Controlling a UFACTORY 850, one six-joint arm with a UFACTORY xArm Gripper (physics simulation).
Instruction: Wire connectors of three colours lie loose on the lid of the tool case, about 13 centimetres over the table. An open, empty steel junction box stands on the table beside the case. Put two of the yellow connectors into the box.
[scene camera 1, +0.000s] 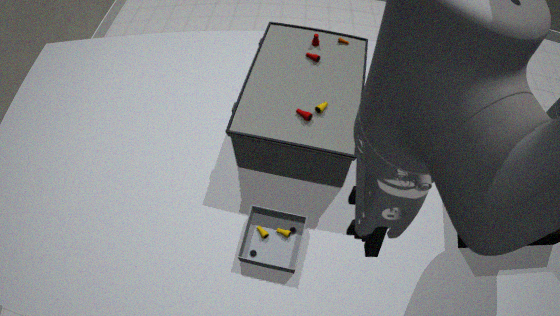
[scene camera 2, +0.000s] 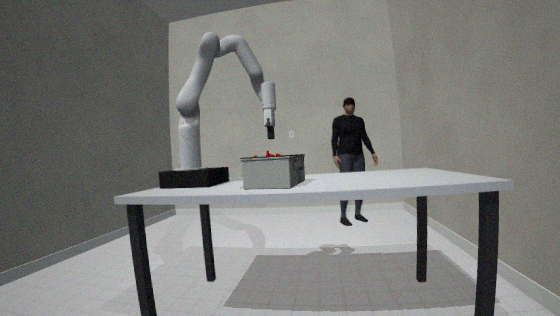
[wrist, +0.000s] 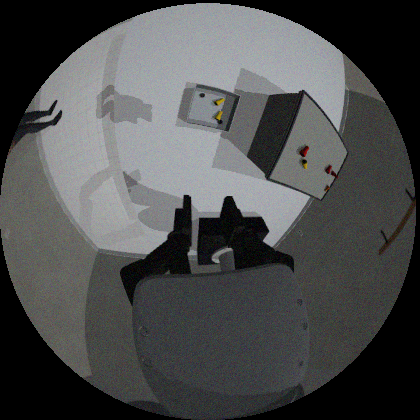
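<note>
Two yellow connectors lie apart on the floor of the steel junction box: one yellow connector, and another yellow connector beside a dark round hole. A third yellow connector lies on the lid of the tool case, close to a red connector. My gripper is part open and empty, high above the table and to one side of the box. The box does not show in scene camera 2.
Two more red connectors, one upright and one lying, and an orange connector are at the lid's far end. The case stands higher than the box. A person stands behind the table.
</note>
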